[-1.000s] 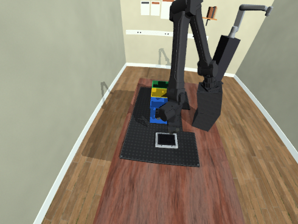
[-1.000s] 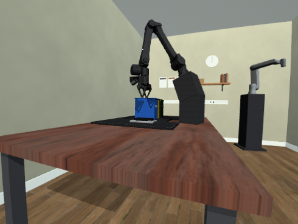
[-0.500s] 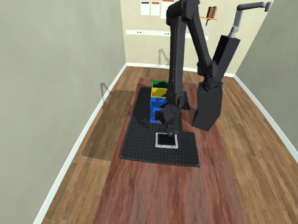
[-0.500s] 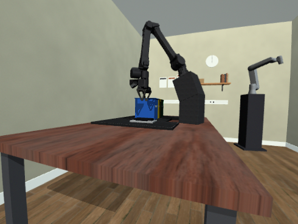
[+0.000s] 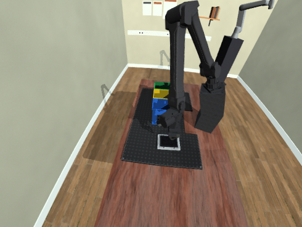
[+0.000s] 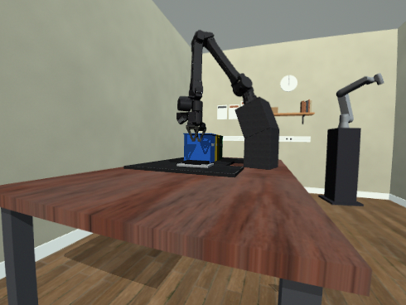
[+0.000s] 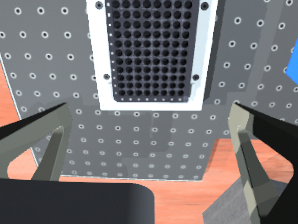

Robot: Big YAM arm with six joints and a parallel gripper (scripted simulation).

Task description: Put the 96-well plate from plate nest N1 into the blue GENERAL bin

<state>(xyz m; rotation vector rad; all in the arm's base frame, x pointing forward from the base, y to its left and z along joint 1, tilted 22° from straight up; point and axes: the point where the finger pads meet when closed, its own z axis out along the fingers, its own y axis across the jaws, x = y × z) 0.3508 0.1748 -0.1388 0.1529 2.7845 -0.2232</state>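
My hand is 120 mm above the 96-well plate. Round my hand: blue bin: 230 mm to the right, 50 mm below, 20 mm ahead; then yellow bin: 360 mm to the right, 50 mm below; then grey plate nest: 130 mm below.
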